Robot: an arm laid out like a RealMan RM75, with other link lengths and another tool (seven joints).
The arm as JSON. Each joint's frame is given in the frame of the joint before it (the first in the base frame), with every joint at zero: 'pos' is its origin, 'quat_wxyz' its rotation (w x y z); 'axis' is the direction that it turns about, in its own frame. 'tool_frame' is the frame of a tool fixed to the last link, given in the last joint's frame.
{
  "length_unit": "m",
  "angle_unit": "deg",
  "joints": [
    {
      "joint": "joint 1",
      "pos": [
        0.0,
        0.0,
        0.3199
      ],
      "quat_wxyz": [
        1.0,
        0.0,
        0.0,
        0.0
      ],
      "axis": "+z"
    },
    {
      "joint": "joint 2",
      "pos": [
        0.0,
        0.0,
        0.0
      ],
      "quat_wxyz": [
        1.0,
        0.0,
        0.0,
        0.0
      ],
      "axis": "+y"
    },
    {
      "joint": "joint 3",
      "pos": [
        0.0,
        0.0,
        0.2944
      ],
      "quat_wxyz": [
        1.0,
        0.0,
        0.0,
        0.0
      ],
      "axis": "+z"
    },
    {
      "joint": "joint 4",
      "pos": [
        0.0,
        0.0,
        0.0
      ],
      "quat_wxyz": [
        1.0,
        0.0,
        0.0,
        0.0
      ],
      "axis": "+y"
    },
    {
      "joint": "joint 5",
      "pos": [
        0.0,
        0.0,
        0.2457
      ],
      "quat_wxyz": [
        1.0,
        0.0,
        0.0,
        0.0
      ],
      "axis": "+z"
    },
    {
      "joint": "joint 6",
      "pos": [
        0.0,
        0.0,
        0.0
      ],
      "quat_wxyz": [
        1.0,
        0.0,
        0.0,
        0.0
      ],
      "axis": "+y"
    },
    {
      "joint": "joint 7",
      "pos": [
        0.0,
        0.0,
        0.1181
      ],
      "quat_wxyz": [
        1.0,
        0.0,
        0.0,
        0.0
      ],
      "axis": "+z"
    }
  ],
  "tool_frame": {
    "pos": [
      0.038,
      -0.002,
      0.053
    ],
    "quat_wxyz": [
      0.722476,
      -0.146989,
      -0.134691,
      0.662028
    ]
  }
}
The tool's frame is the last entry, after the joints.
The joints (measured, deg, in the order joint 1, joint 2, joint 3, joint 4, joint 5, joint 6, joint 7), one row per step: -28.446, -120.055, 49.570, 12.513, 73.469, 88.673, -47.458; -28.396, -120.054, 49.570, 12.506, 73.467, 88.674, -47.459; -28.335, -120.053, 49.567, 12.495, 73.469, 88.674, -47.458; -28.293, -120.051, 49.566, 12.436, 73.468, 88.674, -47.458; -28.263, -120.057, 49.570, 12.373, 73.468, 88.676, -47.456; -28.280, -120.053, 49.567, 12.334, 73.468, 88.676, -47.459; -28.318, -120.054, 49.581, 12.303, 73.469, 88.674, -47.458; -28.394, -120.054, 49.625, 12.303, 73.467, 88.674, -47.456; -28.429, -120.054, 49.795, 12.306, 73.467, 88.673, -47.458; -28.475, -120.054, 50.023, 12.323, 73.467, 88.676, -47.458; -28.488, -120.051, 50.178, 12.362, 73.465, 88.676, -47.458; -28.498, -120.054, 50.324, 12.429, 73.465, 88.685, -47.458; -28.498, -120.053, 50.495, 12.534, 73.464, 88.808, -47.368; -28.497, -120.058, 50.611, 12.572, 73.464, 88.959, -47.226; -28.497, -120.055, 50.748, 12.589, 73.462, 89.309, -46.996; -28.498, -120.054, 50.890, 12.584, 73.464, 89.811, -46.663; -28.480, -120.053, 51.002, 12.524, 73.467, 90.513, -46.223; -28.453, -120.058, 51.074, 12.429, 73.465, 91.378, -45.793; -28.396, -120.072, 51.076, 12.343, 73.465, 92.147, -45.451
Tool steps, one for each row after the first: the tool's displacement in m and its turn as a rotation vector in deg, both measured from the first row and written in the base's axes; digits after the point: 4 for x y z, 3 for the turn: -0.0003, -0.0002, 0.0000, -0.003, -0.004, 0.055; -0.0008, -0.0006, 0.0000, -0.008, -0.007, 0.124; -0.0011, -0.0009, -0.0002, -0.044, -0.029, 0.205; -0.0014, -0.0012, -0.0004, -0.089, -0.057, 0.272; -0.0014, -0.0011, -0.0005, -0.112, -0.072, 0.284; -0.0012, -0.0010, -0.0007, -0.143, -0.077, 0.260; -0.0007, -0.0007, -0.0008, -0.174, -0.059, 0.162; -0.0002, -0.0008, -0.0013, -0.303, 0.012, 0.042; 0.0004, -0.0009, -0.0019, -0.465, 0.112, -0.132; 0.0007, -0.0010, -0.0022, -0.555, 0.192, -0.248; 0.0011, -0.0010, -0.0024, -0.625, 0.271, -0.382; 0.0017, -0.0013, -0.0025, -0.632, 0.363, -0.678; 0.0023, -0.0018, -0.0026, -0.611, 0.415, -0.949; 0.0032, -0.0028, -0.0025, -0.565, 0.409, -1.417; 0.0044, -0.0042, -0.0023, -0.478, 0.365, -2.046; 0.0058, -0.0062, -0.0020, -0.339, 0.230, -2.814; 0.0072, -0.0086, -0.0014, -0.200, -0.050, -3.651; 0.0083, -0.0108, -0.0008, -0.058, -0.358, -4.311
